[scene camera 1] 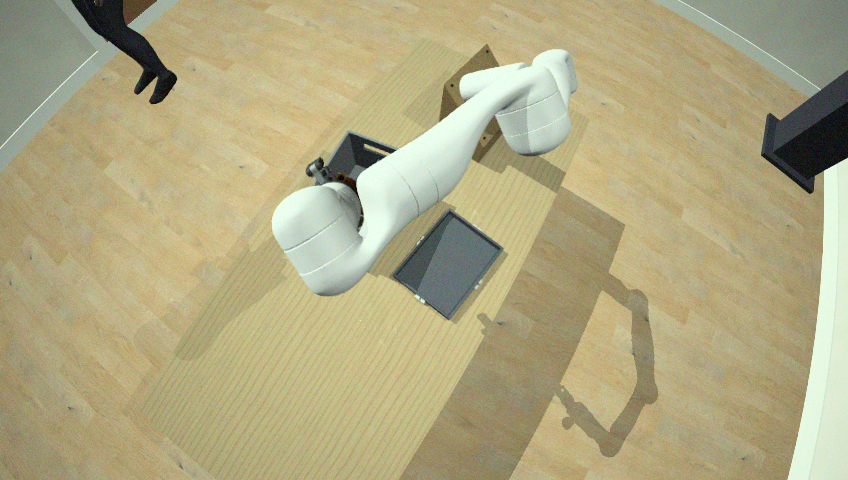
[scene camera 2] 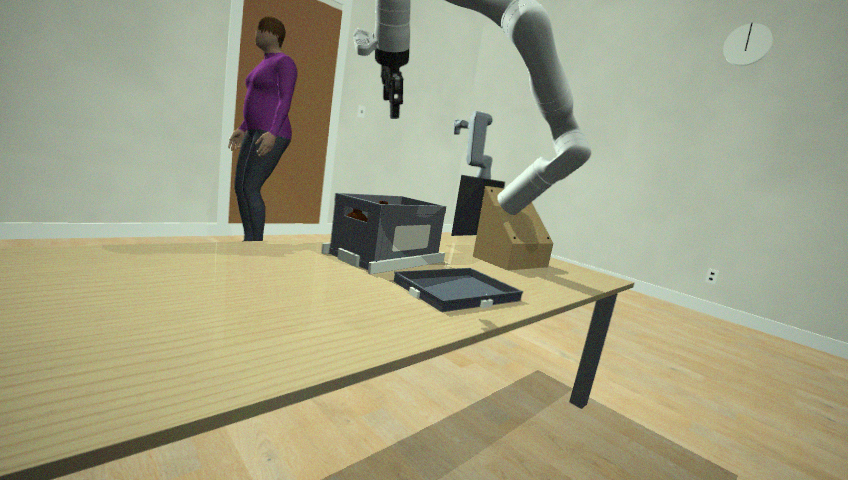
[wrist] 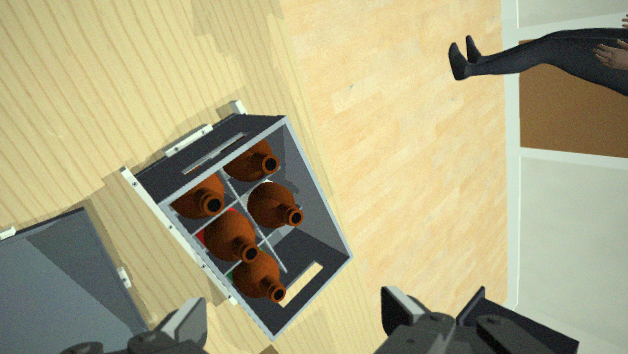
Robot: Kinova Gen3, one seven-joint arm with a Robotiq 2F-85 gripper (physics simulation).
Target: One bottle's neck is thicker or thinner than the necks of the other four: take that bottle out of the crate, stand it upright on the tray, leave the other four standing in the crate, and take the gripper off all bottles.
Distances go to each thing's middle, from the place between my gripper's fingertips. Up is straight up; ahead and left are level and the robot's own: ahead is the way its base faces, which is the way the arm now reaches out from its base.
Labels:
The dark grey tray (scene camera 1: 449,262) lies 39 cm below my hand, 20 cm to the left of it and 13 cm behind it.

